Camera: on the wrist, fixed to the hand. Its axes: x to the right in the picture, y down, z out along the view.
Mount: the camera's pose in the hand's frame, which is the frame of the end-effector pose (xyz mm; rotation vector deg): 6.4 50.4 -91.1 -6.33 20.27 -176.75
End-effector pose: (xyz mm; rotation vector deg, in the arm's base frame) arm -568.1 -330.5 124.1 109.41 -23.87 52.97
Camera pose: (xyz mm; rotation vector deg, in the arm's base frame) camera -634.2 -276.6 184.2 17.52 115.94 -54.01
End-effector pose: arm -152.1 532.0 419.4 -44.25 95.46 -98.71
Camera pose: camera -224.4 584.6 365.7 71.72 27.94 41.31
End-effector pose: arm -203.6 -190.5 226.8 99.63 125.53 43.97
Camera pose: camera -208.4 -199.5 330.6 -123.15 97.47 -3.28
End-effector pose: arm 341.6 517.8 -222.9 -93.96 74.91 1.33
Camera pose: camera 259.0 454.7 -214.2 97.88 104.80 95.45
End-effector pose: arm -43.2 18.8 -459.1 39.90 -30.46 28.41
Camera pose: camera -41.7 118.1 -490.9 30.61 63.85 -127.75
